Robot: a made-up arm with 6 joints.
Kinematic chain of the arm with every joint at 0, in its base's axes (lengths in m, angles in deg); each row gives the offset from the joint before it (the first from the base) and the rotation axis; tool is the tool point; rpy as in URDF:
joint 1: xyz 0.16 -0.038 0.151 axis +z
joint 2: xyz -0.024 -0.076 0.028 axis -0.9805 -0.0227 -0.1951
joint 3: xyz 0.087 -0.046 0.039 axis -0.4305 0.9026 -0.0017
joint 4: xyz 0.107 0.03 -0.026 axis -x
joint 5: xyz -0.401 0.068 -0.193 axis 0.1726 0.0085 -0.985
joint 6: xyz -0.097 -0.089 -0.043 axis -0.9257 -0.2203 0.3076
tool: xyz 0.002 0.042 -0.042 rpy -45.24 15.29 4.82
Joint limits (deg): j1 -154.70..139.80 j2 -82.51..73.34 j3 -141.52..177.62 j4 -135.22..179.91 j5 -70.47..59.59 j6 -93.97..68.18
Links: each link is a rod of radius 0.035 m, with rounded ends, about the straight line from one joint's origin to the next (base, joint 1, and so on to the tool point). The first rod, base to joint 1, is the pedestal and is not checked.
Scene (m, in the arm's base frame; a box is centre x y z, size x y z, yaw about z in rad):
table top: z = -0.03
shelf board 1: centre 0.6 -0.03 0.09 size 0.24 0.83 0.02 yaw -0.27
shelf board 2: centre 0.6 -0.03 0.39 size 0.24 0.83 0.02 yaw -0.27
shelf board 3: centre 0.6 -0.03 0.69 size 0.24 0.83 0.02 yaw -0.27
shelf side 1: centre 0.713 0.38 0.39 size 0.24 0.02 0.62 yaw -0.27
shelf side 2: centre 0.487 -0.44 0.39 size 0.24 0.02 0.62 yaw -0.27
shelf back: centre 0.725 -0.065 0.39 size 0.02 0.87 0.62 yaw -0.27
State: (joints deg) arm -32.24 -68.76 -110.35 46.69 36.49 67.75
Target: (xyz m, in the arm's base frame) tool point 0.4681 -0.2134 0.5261
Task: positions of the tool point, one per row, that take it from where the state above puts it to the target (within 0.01 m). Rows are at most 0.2 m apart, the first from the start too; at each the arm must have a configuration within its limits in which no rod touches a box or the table.
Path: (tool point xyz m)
1: 0.5760 0.1346 0.2511
2: 0.5228 0.1976 0.2463
3: 0.4570 0.2537 0.2446
4: 0.3799 0.2996 0.2449
5: 0.3973 0.2833 0.3117
6: 0.3961 0.2656 0.3734
7: 0.3769 0.2512 0.4251
8: 0.4742 0.1200 0.4679
9: 0.5066 -0.0451 0.5045
10: 0.4681 -0.2134 0.5261

